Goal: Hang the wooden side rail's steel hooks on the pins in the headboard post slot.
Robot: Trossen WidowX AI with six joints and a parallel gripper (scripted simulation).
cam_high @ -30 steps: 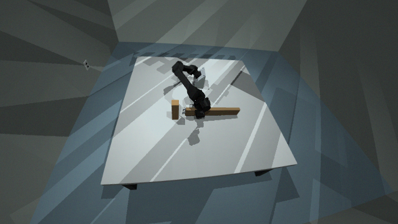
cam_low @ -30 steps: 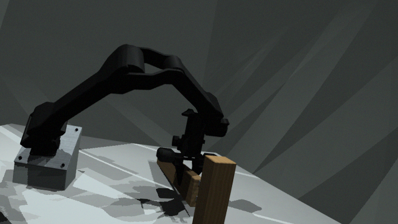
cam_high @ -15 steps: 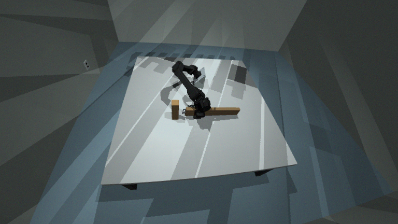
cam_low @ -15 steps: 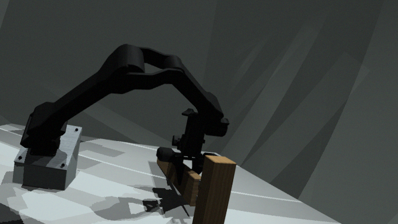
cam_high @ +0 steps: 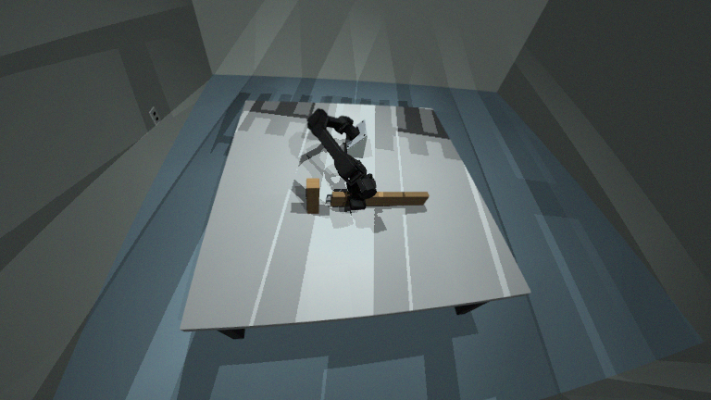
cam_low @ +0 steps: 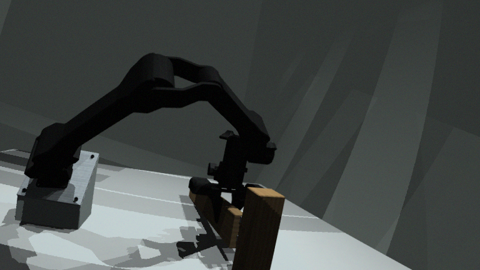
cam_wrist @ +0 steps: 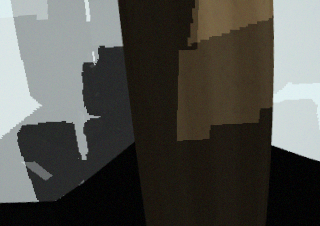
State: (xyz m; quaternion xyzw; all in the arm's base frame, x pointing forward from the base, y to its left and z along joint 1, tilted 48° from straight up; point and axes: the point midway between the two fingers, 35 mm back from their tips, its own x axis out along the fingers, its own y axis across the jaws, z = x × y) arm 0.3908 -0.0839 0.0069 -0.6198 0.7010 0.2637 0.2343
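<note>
Now: gripper tip 17 cm to the left of the wooden post and 4 cm below it.
</note>
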